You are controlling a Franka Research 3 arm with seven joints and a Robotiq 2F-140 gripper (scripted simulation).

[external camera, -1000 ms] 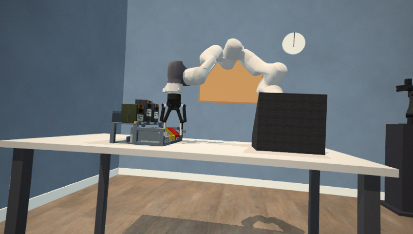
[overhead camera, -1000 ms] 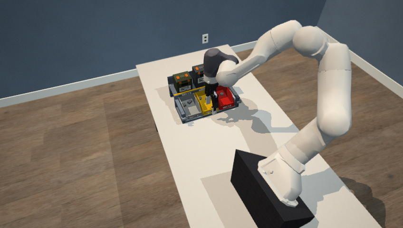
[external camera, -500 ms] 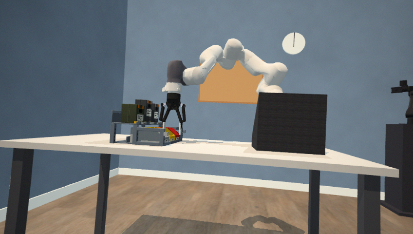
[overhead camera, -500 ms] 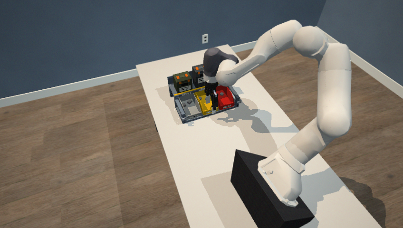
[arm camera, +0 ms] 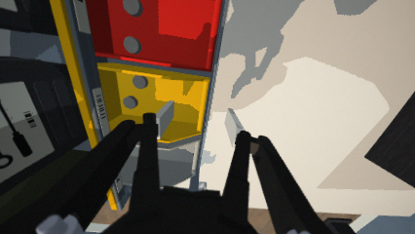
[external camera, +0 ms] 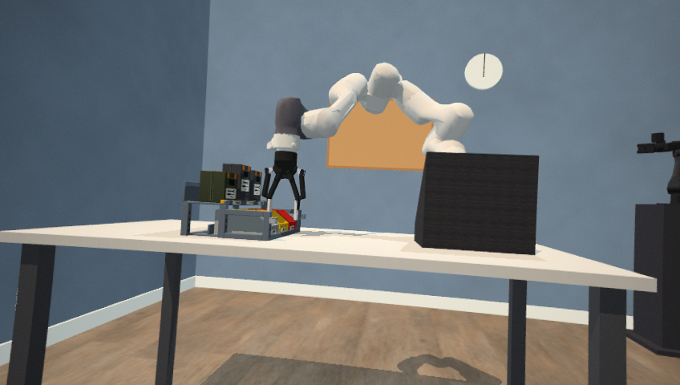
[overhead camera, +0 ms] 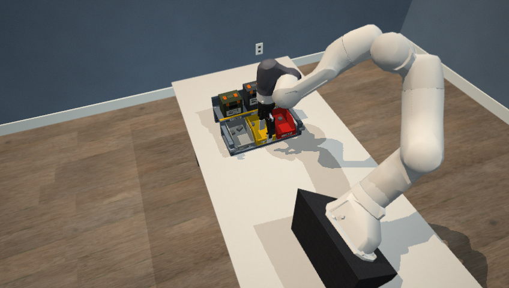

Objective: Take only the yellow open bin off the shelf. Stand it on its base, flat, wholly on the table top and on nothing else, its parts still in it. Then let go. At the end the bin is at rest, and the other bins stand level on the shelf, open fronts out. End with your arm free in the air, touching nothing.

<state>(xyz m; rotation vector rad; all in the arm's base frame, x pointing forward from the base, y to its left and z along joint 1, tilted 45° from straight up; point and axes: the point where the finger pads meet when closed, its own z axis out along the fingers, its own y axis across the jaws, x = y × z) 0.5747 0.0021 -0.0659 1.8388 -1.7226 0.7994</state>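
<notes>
The yellow open bin lies 8 cm ahead of my hand and 4 cm below it. From my hand the other things lie so: grey bin: 11 cm to the left, 8 cm ahead, 4 cm below; then red bin: 11 cm to the right, 8 cm ahead, 4 cm below.
</notes>
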